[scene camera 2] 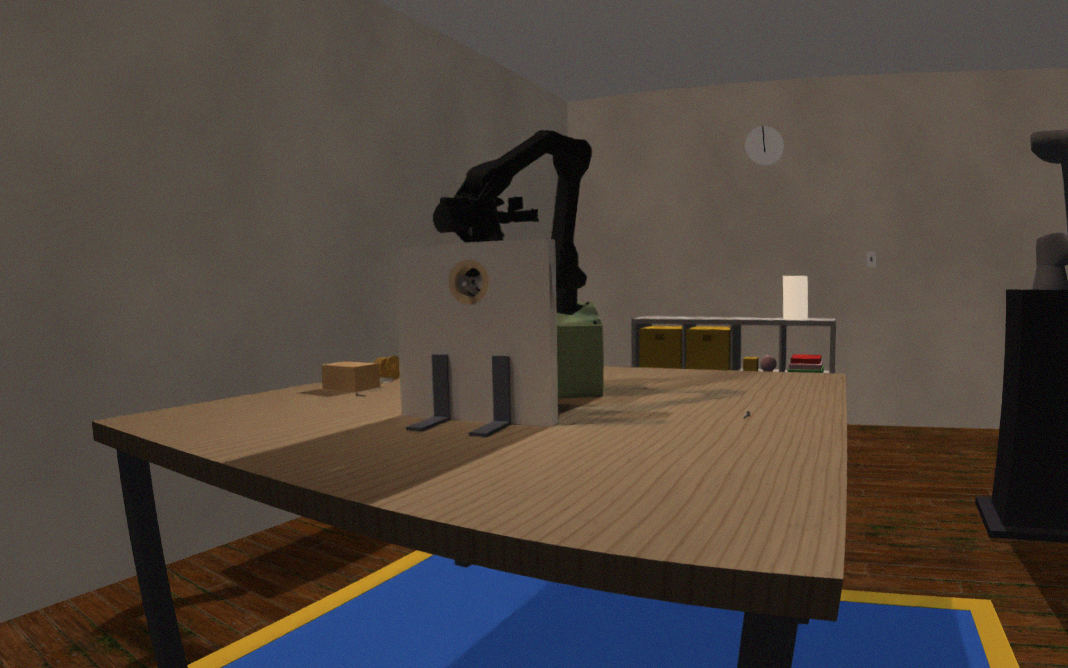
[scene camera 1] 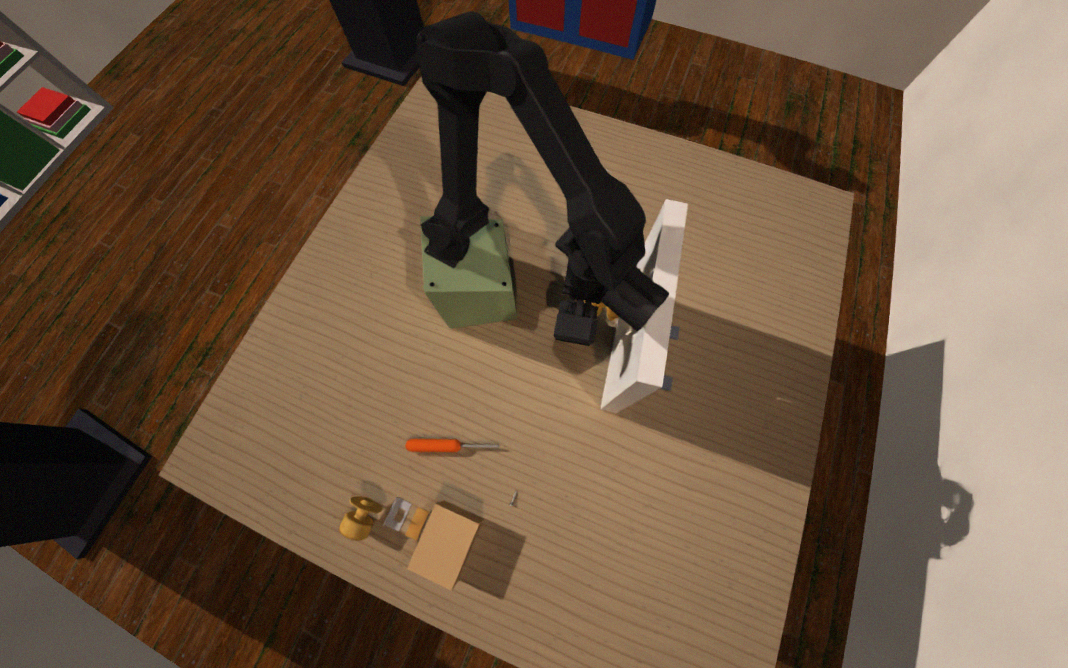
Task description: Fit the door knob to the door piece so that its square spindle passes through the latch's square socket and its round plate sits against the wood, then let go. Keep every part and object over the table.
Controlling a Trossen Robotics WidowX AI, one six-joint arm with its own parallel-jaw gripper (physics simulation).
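Where they show: arm's base, origin of the base link: [scene camera 2: 564, 308] [scene camera 1: 447, 248].
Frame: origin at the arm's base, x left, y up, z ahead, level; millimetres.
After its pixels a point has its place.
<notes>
The white door piece [scene camera 1: 654, 346] @[x -69, y 130, z 403 mm] [scene camera 2: 480, 330] @[x 51, y -25, z 398 mm] stands upright on two dark brackets. Its round hole, with a pale wood rim, shows in the scene camera 2 view with grey metal parts of the latch [scene camera 2: 470, 282] @[x 33, y 58, z 406 mm] inside. My gripper [scene camera 1: 593, 304] @[x 9, y 13, z 269 mm] is at the door's robot-side face, shut on the brass door knob [scene camera 1: 605, 311] @[x -7, y 36, z 326 mm], of which a small part shows between the gripper and the door. The arm covers the rest. The spindle, the socket and any contact between the round plate and the wood are hidden, so the seating cannot be told.
A screwdriver [scene camera 1: 433, 445] @[x -342, y -163, z 118 mm], a second brass knob [scene camera 1: 356, 526] @[x -533, y -132, z 67 mm], a clear-grey bracket-like part [scene camera 1: 397, 513] @[x -494, y -188, z 109 mm], a tan block [scene camera 1: 445, 545] @[x -484, y -129, z 235 mm] [scene camera 2: 350, 375] @[x -439, y -150, z 273 mm] and a small screw [scene camera 1: 513, 497] @[x -362, y -184, z 308 mm] lie on the table [scene camera 1: 315, 378] @[x -338, y -189, z -207 mm] [scene camera 2: 669, 472] @[x 456, y -189, z 556 mm]. The green base [scene camera 1: 468, 271] @[x -23, y -11, z 57 mm] [scene camera 2: 580, 358] @[x 81, y -105, z 81 mm] stands behind the door.
</notes>
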